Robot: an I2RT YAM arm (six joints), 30 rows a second.
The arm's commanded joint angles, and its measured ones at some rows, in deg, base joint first. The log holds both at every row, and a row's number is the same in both.
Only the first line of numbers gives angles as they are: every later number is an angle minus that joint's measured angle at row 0.
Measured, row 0:
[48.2, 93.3, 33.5, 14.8, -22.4, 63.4]
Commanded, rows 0 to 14:
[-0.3, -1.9, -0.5, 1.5, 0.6, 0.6]
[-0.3, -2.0, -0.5, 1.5, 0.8, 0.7]
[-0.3, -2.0, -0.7, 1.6, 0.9, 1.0]
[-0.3, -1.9, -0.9, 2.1, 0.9, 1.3]
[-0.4, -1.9, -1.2, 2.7, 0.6, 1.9]
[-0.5, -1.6, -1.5, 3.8, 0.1, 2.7]
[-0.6, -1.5, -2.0, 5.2, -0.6, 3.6]
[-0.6, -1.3, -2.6, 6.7, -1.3, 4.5]
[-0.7, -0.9, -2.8, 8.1, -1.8, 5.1]
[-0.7, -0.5, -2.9, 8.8, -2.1, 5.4]
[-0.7, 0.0, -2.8, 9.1, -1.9, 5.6]
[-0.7, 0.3, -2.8, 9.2, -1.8, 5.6]
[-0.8, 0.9, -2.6, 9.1, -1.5, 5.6]
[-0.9, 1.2, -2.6, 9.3, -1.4, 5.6]
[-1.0, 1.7, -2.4, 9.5, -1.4, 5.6]
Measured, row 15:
[-0.5, 0.4, -2.6, 4.8, -1.2, 4.4]
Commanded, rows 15 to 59:
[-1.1, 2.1, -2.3, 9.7, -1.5, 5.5]
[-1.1, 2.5, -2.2, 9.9, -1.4, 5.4]
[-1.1, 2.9, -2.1, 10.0, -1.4, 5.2]
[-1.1, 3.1, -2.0, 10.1, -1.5, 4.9]
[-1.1, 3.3, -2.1, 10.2, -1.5, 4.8]
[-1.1, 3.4, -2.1, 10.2, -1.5, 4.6]
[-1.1, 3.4, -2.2, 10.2, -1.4, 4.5]
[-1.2, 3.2, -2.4, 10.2, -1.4, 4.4]
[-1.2, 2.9, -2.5, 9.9, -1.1, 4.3]
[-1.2, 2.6, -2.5, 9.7, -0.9, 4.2]
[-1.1, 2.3, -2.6, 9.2, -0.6, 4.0]
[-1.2, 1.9, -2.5, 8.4, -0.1, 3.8]
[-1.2, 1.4, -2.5, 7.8, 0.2, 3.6]
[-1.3, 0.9, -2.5, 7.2, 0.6, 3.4]
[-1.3, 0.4, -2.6, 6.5, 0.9, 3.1]
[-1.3, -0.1, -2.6, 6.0, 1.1, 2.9]
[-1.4, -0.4, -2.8, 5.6, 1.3, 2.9]
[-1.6, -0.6, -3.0, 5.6, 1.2, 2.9]
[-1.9, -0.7, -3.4, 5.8, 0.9, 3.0]
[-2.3, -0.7, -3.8, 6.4, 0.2, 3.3]
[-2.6, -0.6, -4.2, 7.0, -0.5, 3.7]
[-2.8, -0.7, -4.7, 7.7, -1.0, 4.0]
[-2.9, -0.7, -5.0, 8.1, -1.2, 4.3]
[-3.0, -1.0, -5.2, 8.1, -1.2, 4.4]
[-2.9, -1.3, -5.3, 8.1, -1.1, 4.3]
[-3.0, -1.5, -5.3, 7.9, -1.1, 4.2]
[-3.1, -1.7, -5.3, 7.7, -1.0, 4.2]
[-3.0, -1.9, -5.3, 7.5, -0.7, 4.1]
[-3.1, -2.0, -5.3, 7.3, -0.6, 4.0]
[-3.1, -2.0, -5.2, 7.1, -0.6, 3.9]
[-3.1, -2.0, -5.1, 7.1, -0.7, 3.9]
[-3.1, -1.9, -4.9, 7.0, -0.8, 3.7]
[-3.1, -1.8, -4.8, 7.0, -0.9, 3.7]
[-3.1, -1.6, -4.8, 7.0, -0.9, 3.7]
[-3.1, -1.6, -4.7, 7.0, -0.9, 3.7]
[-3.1, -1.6, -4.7, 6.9, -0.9, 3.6]
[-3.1, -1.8, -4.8, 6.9, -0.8, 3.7]
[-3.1, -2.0, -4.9, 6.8, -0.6, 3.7]
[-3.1, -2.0, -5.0, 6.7, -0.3, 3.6]
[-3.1, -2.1, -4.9, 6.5, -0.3, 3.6]
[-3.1, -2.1, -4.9, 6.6, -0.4, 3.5]
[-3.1, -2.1, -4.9, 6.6, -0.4, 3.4]
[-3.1, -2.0, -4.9, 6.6, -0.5, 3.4]
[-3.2, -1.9, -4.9, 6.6, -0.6, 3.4]
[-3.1, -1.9, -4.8, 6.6, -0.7, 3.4]
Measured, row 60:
[-2.6, -0.5, -4.9, 6.2, -1.5, 4.2]
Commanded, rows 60 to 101:
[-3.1, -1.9, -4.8, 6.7, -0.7, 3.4]
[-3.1, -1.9, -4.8, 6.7, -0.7, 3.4]
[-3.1, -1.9, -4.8, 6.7, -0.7, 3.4]
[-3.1, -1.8, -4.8, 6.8, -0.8, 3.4]
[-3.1, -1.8, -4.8, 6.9, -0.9, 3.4]
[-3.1, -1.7, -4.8, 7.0, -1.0, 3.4]
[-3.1, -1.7, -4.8, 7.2, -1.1, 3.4]
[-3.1, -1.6, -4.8, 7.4, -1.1, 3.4]
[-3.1, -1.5, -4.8, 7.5, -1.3, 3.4]
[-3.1, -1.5, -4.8, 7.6, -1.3, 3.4]
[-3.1, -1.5, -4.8, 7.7, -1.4, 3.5]
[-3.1, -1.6, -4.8, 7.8, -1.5, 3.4]
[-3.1, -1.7, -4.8, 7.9, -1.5, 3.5]
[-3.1, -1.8, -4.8, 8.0, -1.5, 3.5]
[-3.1, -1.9, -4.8, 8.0, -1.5, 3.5]
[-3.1, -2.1, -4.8, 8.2, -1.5, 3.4]
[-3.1, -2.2, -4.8, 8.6, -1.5, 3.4]
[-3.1, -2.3, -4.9, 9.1, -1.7, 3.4]
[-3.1, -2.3, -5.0, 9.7, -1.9, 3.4]
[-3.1, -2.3, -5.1, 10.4, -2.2, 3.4]
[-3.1, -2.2, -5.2, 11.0, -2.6, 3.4]
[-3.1, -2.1, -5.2, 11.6, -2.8, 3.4]
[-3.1, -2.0, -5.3, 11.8, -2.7, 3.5]
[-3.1, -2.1, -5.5, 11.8, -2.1, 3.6]
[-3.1, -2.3, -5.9, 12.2, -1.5, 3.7]
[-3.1, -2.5, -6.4, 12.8, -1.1, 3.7]
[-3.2, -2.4, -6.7, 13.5, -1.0, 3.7]
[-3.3, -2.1, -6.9, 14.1, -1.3, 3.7]
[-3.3, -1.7, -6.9, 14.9, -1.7, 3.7]
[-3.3, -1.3, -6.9, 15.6, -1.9, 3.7]
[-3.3, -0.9, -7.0, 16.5, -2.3, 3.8]
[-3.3, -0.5, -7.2, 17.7, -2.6, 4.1]
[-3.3, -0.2, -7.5, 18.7, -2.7, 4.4]
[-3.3, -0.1, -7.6, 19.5, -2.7, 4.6]
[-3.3, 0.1, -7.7, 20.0, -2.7, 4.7]
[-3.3, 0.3, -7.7, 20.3, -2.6, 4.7]
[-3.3, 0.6, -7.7, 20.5, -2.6, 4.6]
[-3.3, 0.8, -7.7, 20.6, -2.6, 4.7]
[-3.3, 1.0, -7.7, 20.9, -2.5, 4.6]
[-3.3, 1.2, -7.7, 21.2, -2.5, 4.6]
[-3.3, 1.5, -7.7, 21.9, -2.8, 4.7]
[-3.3, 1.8, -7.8, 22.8, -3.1, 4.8]
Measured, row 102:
[-3.0, 0.7, -7.6, 16.1, -2.7, 4.5]
